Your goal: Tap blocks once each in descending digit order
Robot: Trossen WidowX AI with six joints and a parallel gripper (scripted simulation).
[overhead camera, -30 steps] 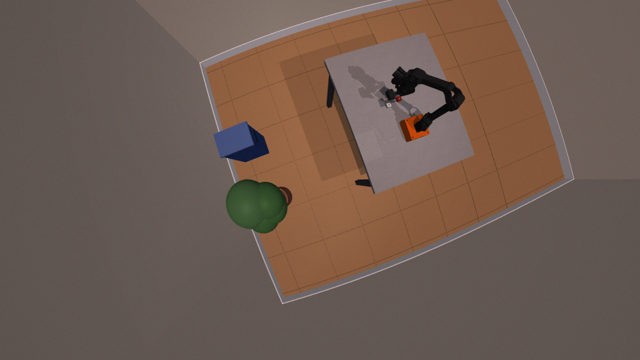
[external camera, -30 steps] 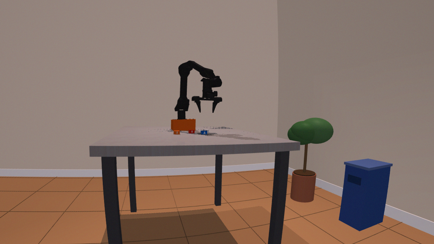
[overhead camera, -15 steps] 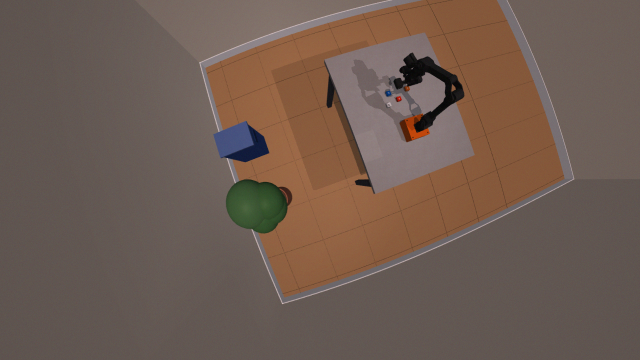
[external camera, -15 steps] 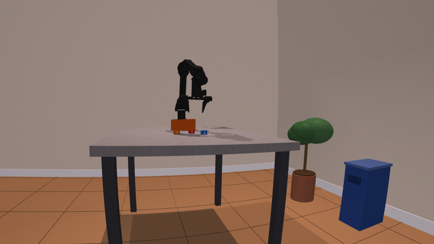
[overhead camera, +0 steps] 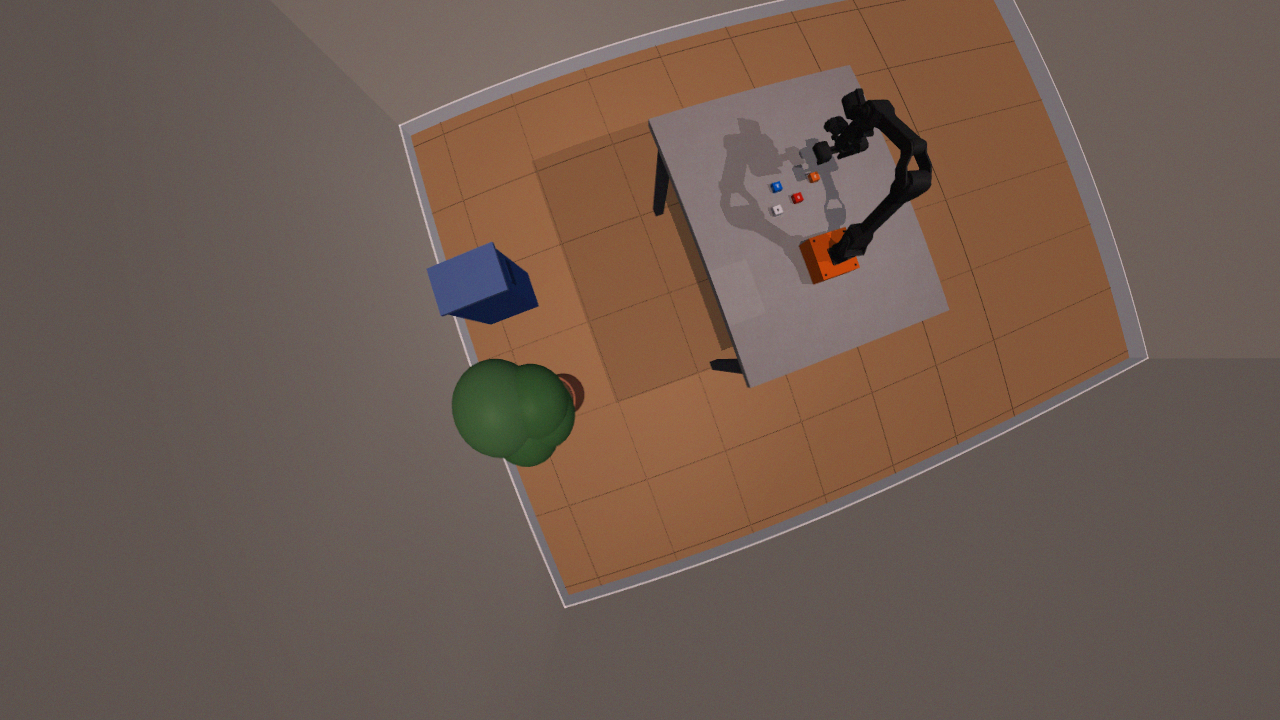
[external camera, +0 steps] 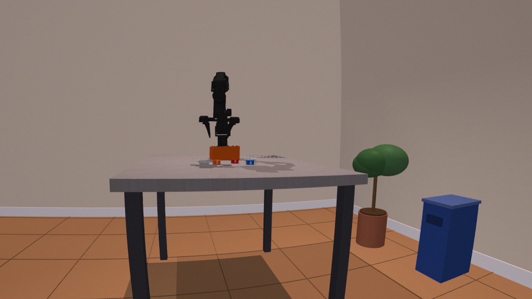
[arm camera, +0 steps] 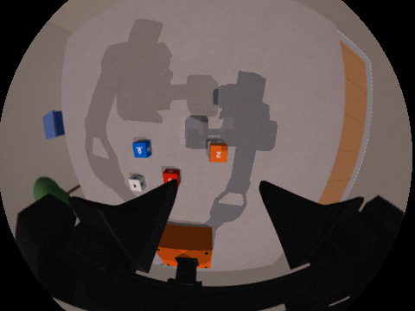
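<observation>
The blue block lies 15 cm to the left of my gripper tip, 11 cm below it and 1 cm ahead of it. Round my gripper tip: orange block 11 cm below, 1 cm to the right; red block 11 cm below, 9 cm to the left, 6 cm behind; white block 19 cm to the left, 11 cm below, 7 cm behind.
</observation>
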